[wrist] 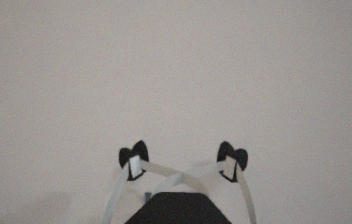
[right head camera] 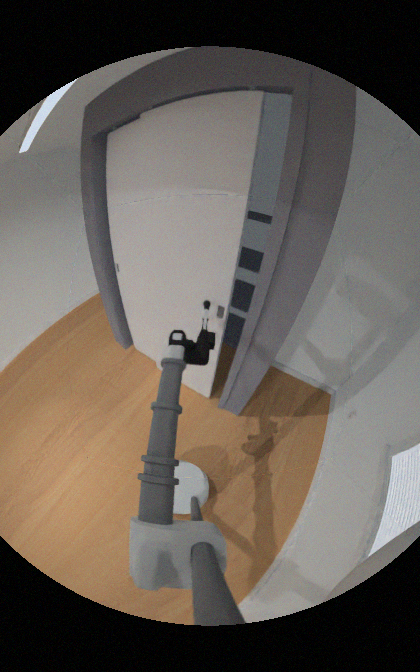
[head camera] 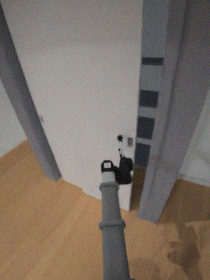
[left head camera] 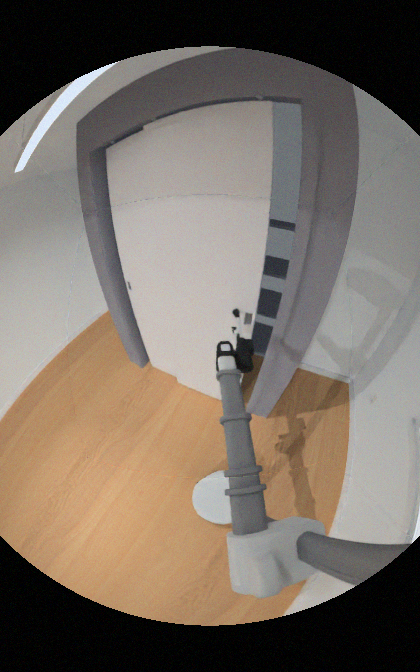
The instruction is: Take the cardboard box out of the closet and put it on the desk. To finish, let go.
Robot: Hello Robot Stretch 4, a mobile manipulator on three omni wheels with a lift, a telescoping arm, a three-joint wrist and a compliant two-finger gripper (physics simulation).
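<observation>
My gripper [head camera: 120,143] [left head camera: 235,321] [right head camera: 206,306] [wrist: 182,153] is open, with its two black pads apart and nothing between them. It is in front of the pale closet door [head camera: 75,90] [left head camera: 190,250] [right head camera: 175,240] [wrist: 175,75], left of the small grey recessed pull [head camera: 130,142] [left head camera: 248,318] [right head camera: 220,312] near the door's right edge. Whether the pads touch the door I cannot tell. A narrow gap is open at the door's right, showing a blue-grey surface with dark blocks. The cardboard box and the desk do not show in these views.
A grey-purple frame [head camera: 167,100] [left head camera: 327,210] [right head camera: 320,190] surrounds the closet; its right post stands close to the gripper. A second small pull [head camera: 42,119] [left head camera: 129,285] [right head camera: 117,267] is at the door's left edge. A pale round disc [left head camera: 210,497] [right head camera: 192,490] shows below the arm. White walls stand at both sides.
</observation>
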